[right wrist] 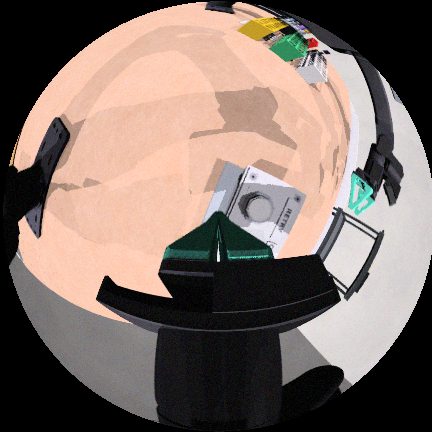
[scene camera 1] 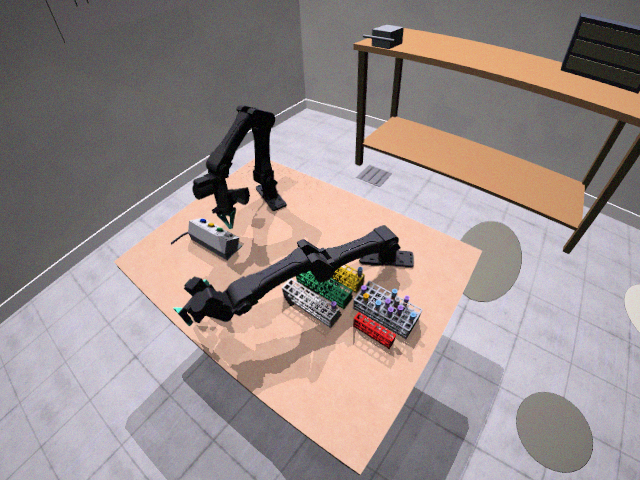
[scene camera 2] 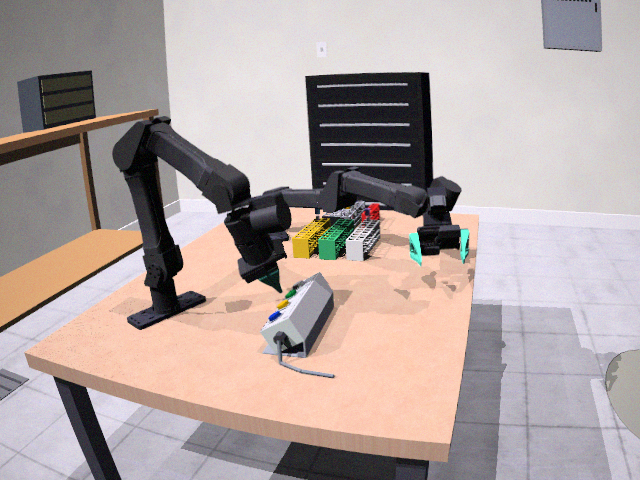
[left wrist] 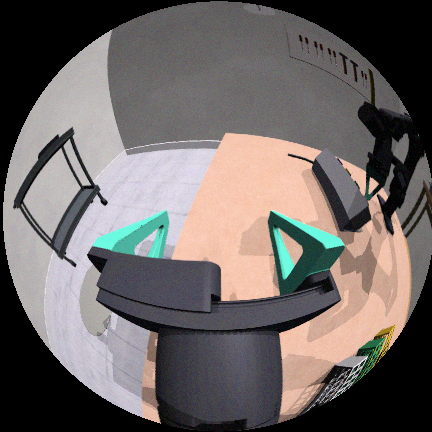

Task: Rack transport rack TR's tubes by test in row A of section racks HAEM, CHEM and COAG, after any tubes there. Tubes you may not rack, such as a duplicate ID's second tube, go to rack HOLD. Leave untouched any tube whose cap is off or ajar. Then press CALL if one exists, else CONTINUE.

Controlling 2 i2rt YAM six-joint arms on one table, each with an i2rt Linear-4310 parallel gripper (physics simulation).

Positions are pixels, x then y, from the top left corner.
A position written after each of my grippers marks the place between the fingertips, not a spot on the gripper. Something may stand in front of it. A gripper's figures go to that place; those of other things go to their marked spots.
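Grey button box (right wrist: 235,185), 0.19 m from the lens. My left gripper (right wrist: 352,211), 0.41 m from the lens.
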